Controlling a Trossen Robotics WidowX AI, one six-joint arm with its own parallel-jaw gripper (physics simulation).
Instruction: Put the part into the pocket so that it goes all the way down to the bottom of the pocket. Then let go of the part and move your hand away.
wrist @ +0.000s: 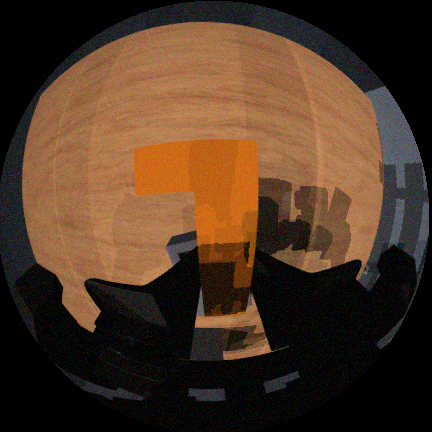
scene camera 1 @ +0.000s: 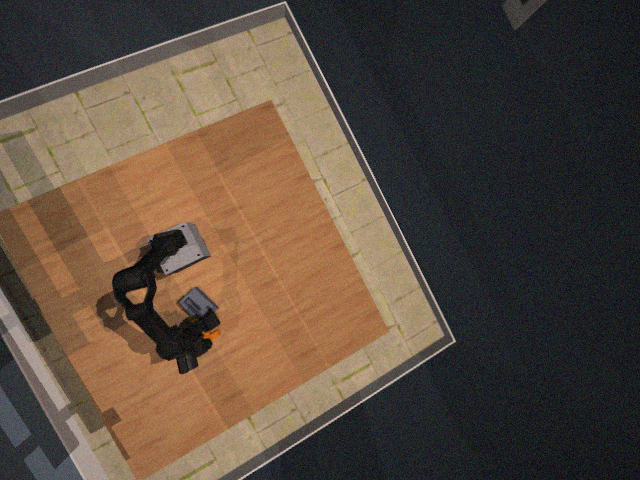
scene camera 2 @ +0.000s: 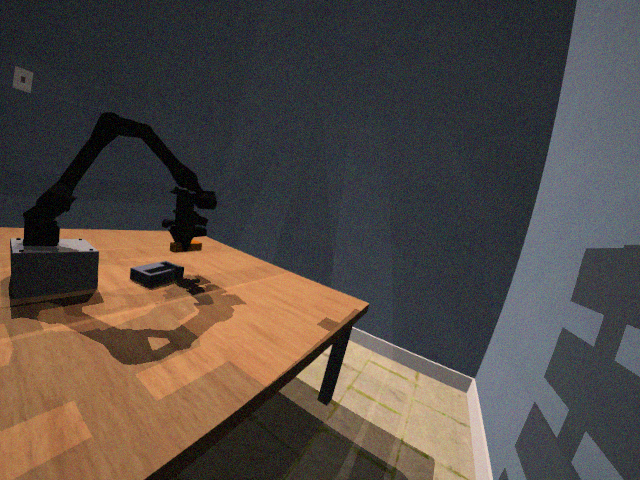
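Seen in the pictures: gripper, fingertip midpoint: (wrist: 221, 249) (scene camera 1: 202, 325) (scene camera 2: 182, 250); arm's base at its link origin: (scene camera 1: 176, 240) (scene camera 2: 40, 243).
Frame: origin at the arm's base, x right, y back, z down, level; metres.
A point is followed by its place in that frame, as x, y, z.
The orange L-shaped part (scene camera 1: 211, 334) @(0.029, -0.412, -0.014) (scene camera 2: 194, 247) @(0.068, -0.407, 0.000) (wrist: 220, 170) @(0.048, -0.422, -0.015) is held level above the table. My gripper (scene camera 2: 186, 244) @(0.058, -0.368, 0.015) (wrist: 221, 249) @(0.058, -0.368, 0.015) is shut on its long arm; the short arm sticks out to the left in the wrist view. The grey block with the pocket (scene camera 1: 208, 304) @(0.022, -0.302, 0.069) (scene camera 2: 146, 279) @(0.115, -0.234, 0.086) (wrist: 183, 247) @(0.022, -0.341, 0.069) lies on the table. Its pocket shows as a dark recess in its top in both scene views. The part is higher than the block and off to one side of it, apart from it. In the wrist view the part and a finger hide most of the block.
The arm's grey base box (scene camera 1: 186, 259) @(-0.002, -0.090, 0.001) (scene camera 2: 54, 273) @(0.100, -0.022, 0.050) stands on the wooden table (scene camera 1: 268, 206) @(-0.399, -0.001, 0.104) (scene camera 2: 222, 330) @(0.441, -0.293, 0.105) near the block. The arm arches from it to the gripper. Shadows of the arm fall across the table. The table's edge and a leg (scene camera 2: 334, 369) show in scene camera 2.
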